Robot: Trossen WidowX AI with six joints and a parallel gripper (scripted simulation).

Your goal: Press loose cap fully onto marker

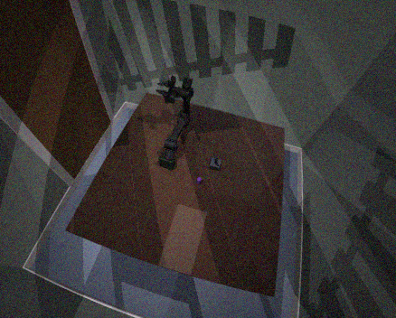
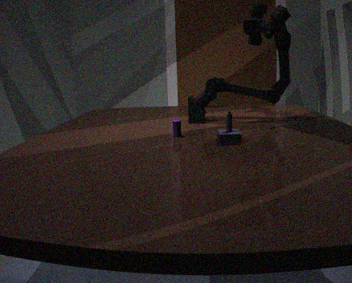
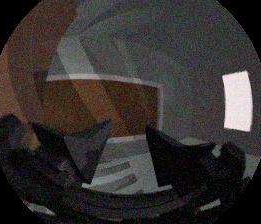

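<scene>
My gripper tip is now 44 cm short of the purple cap, 29 cm to the left of it and 42 cm above it. From my gripper tip the other things lie so: grey holder block 50 cm ahead, 11 cm to the right, 43 cm below.
</scene>
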